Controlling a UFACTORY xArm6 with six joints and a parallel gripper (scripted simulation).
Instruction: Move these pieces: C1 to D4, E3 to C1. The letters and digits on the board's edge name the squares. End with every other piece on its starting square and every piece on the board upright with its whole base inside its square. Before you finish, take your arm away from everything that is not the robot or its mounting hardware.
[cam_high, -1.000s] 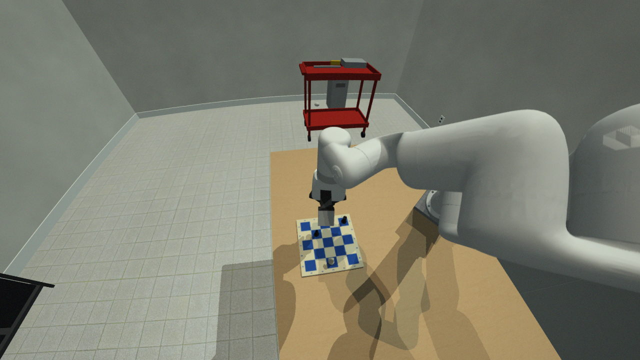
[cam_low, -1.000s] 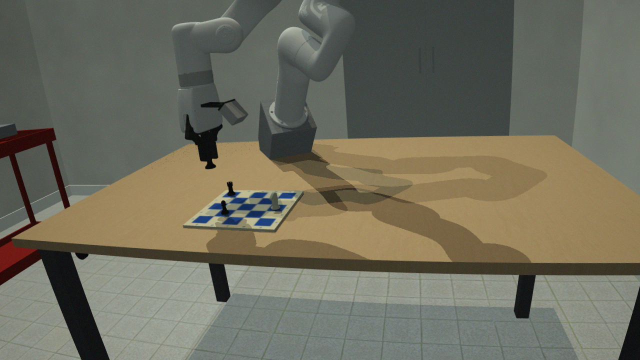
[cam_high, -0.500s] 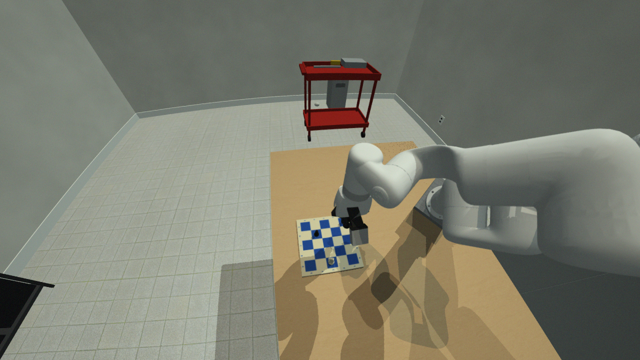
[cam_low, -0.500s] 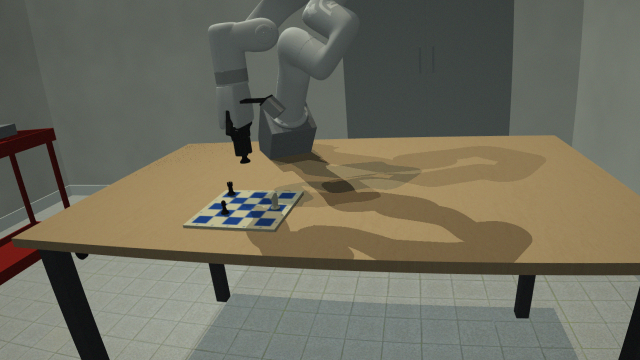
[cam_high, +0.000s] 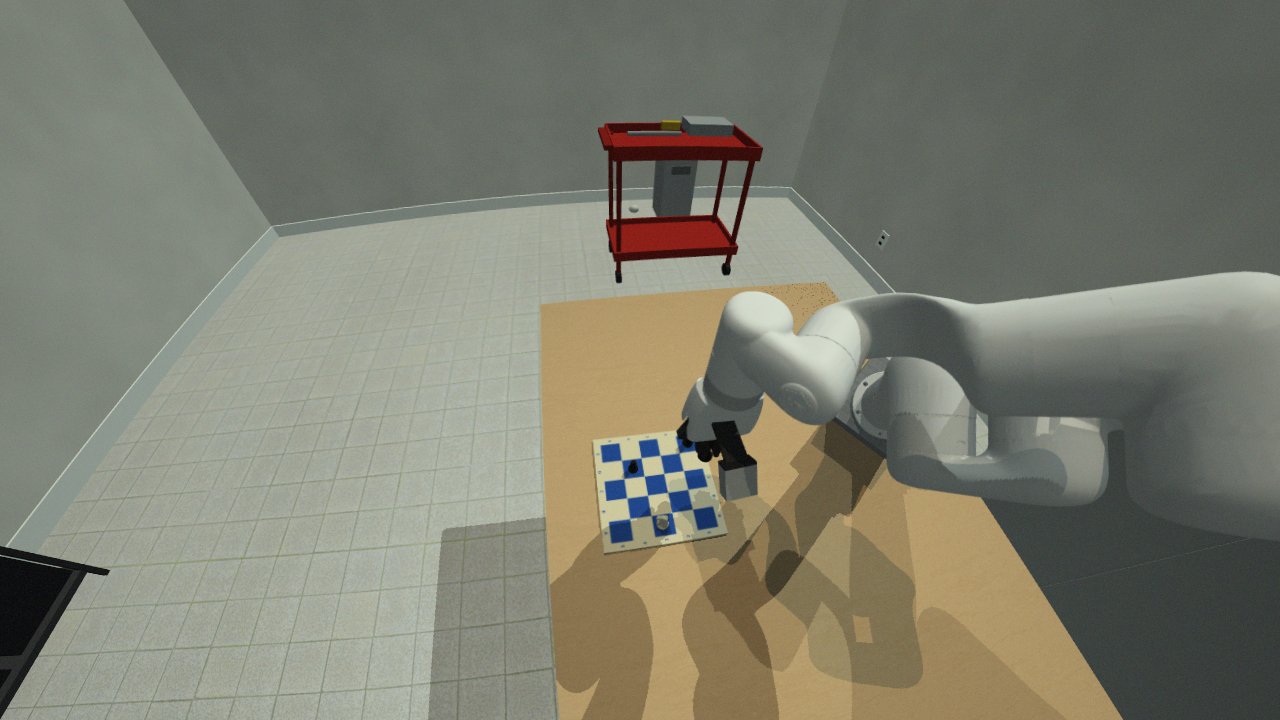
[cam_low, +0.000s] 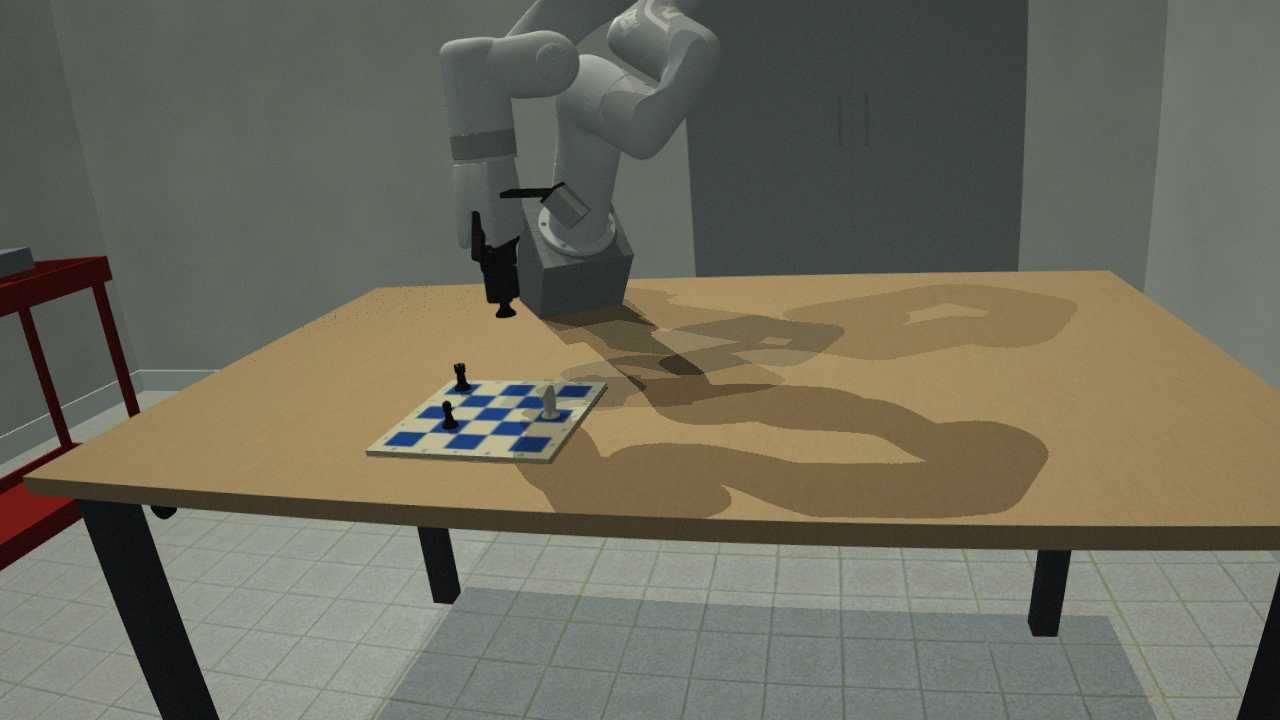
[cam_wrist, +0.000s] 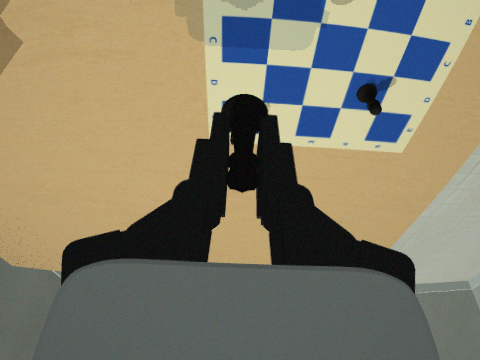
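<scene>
The blue-and-cream chessboard is 70 mm ahead of my hand, 20 mm to the left of it and 140 mm below it. From my hand the other things lie so: white piece 60 mm ahead, 90 mm to the left, 120 mm below; then black piece 10 mm below.
</scene>
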